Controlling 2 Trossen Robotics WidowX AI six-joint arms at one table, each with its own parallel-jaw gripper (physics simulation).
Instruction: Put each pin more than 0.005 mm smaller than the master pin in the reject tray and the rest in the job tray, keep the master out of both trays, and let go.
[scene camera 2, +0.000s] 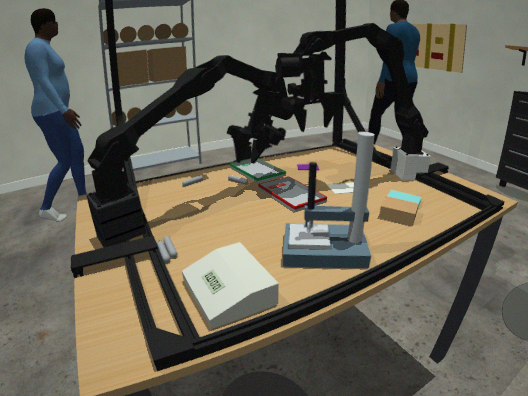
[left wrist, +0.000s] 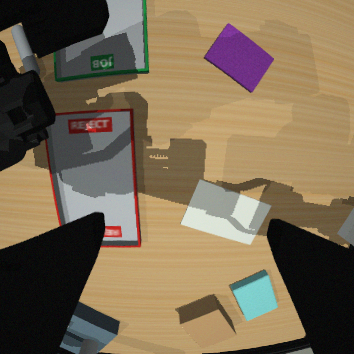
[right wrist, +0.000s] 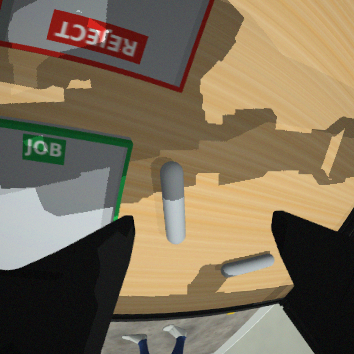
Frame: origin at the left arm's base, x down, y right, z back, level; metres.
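Where they show: left gripper, fingertip midpoint: (scene camera 2: 314, 129) (left wrist: 187, 225); right gripper, fingertip midpoint: (scene camera 2: 245, 162) (right wrist: 203, 222); left arm's base at its link origin: (scene camera 2: 411, 151); right arm's base at its link origin: (scene camera 2: 111, 194).
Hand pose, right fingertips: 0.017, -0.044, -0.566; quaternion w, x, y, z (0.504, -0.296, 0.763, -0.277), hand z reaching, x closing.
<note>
Things, the pixels of their top centre, and the offset from my right fingertips, as dx, dy, dz. "pt": a spot on its surface instead.
- grey pin at its top centre: (right wrist: 176, 212) (left wrist: 20, 48) (scene camera 2: 237, 176) +0.051, +0.020, -0.025
- green-rimmed job tray at its top centre: (right wrist: 39, 247) (scene camera 2: 256, 166) +0.052, +0.107, +0.037
- red-rimmed reject tray at its top centre: (left wrist: 91, 185) (scene camera 2: 291, 190) +0.052, -0.093, +0.125
- white readout box at a spot on its surface: (scene camera 2: 250, 280) pt +0.018, -0.519, -0.001
- purple block at its top centre: (left wrist: 240, 56) (scene camera 2: 308, 166) +0.063, +0.127, +0.215
- white card at its top centre: (left wrist: 227, 214) (scene camera 2: 348, 187) +0.066, -0.057, +0.304
- brown block at its top centre: (left wrist: 209, 330) (scene camera 2: 400, 204) +0.033, -0.248, +0.386
- cyan block at its top centre: (left wrist: 256, 299) (scene camera 2: 404, 197) +0.052, -0.170, +0.439
One grey pin (scene camera 2: 237, 179) (left wrist: 24, 45) (right wrist: 173, 202) lies beside the green-rimmed job tray (scene camera 2: 260, 170) (left wrist: 117, 50) (right wrist: 75, 172). Another pin (scene camera 2: 192, 180) (right wrist: 248, 265) lies farther left in the scene view. Two pins (scene camera 2: 163, 251) (scene camera 2: 171, 247) lie side by side near the right arm's base. The red-rimmed reject tray (scene camera 2: 301, 196) (left wrist: 95, 200) (right wrist: 165, 30) shows no pin inside. I cannot tell which pin is the master. My right gripper (scene camera 2: 249, 152) (right wrist: 203, 222) is open and empty above the pin by the job tray. My left gripper (scene camera 2: 315, 127) (left wrist: 187, 225) is open and empty, high above the table.
A gauge stand (scene camera 2: 325, 257) (left wrist: 97, 325) and a white readout box (scene camera 2: 250, 280) stand at the front; its digits are unclear. A purple block (scene camera 2: 307, 167) (left wrist: 240, 57), a white card (scene camera 2: 341, 188) (left wrist: 212, 215), a brown block (scene camera 2: 397, 209) (left wrist: 207, 327) and a cyan block (scene camera 2: 404, 196) (left wrist: 256, 296) lie rightward.
</note>
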